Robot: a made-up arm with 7 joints. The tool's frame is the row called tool. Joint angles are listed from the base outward.
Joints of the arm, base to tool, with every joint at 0 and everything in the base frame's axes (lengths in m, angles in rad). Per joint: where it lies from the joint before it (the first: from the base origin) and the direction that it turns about. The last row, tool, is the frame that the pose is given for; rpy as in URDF.
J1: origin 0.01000 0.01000 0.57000 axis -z
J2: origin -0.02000 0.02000 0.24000 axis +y
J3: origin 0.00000 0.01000 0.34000 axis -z
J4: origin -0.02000 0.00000 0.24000 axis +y
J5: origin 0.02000 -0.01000 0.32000 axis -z
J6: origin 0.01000 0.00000 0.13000 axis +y
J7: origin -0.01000 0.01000 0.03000 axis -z
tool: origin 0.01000 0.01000 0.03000 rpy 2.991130 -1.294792 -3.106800
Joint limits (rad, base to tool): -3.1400..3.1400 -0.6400..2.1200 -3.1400..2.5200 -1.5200..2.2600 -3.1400..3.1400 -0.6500..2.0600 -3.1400..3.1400
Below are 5 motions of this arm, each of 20 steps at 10 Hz.
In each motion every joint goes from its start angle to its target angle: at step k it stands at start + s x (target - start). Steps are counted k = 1, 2, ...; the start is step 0. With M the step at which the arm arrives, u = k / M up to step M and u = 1 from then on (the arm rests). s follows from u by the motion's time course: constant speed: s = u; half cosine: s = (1 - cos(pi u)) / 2; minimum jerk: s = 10 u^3 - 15 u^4 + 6 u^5.
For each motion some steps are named. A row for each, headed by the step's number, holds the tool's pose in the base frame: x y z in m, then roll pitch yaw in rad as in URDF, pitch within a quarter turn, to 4 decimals.
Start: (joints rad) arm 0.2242 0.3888 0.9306 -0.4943 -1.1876 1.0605 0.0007
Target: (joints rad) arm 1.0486 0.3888 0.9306 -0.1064 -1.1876 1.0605 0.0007
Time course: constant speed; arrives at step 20
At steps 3, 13, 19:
3: 0.3673 0.1181 1.7869 -0.4514 -0.5395 0.1782
13: 0.3744 -0.1267 1.7911 -0.2444 -0.4967 -0.3960
19: 0.3101 -0.2636 1.7854 -0.1276 -0.4578 -0.7324

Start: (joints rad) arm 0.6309 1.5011 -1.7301 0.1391 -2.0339 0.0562 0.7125
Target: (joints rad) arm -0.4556 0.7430 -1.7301 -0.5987 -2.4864 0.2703 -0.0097
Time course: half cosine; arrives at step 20
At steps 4, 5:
4: 0.9462 -0.4827 0.9670 3.0455 0.0624 -0.4912
5: 0.9582 -0.4453 1.0052 3.1107 0.0208 -0.4641

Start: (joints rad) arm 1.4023 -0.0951 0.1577 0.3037 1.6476 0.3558 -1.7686
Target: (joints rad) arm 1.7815 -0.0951 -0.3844 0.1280 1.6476 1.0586 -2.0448
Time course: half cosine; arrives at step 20
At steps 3, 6, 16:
3: 0.0009 -0.0299 1.8815 1.7695 -1.1184 2.8853
6: 0.0050 -0.0172 1.8849 1.8155 -1.0051 2.8867
16: 0.0162 0.0339 1.8871 1.9882 -0.4818 2.9718

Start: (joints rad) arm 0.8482 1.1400 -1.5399 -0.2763 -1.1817 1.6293 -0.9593
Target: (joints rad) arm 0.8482 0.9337 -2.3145 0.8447 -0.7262 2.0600 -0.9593
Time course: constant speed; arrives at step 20
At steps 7, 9, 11, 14, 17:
7: 0.6256 -0.5649 1.3710 1.5495 -0.7521 1.5356
9: 0.6346 -0.5101 1.3971 1.4923 -0.6592 1.6948
11: 0.6340 -0.4521 1.4238 1.4447 -0.5525 1.8407
14: 0.6144 -0.3626 1.4624 1.3918 -0.3688 2.0356
17: 0.5731 -0.2740 1.4953 1.3593 -0.1607 2.2057

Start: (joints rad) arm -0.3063 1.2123 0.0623 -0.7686 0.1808 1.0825 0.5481
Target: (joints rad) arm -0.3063 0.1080 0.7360 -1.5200 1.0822 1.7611 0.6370
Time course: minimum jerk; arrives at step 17
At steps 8, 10, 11, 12, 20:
8: 0.2230 0.2167 1.7071 -0.8322 -0.8881 -0.2946
10: -0.0525 0.1922 1.6928 -0.2432 -1.0493 -1.0121
11: -0.1648 0.1858 1.6567 0.1082 -1.0151 -1.3884
12: -0.2519 0.1830 1.6135 0.3620 -0.9343 -1.6473
20: -0.3846 0.1841 1.5115 0.6903 -0.7153 -1.9444

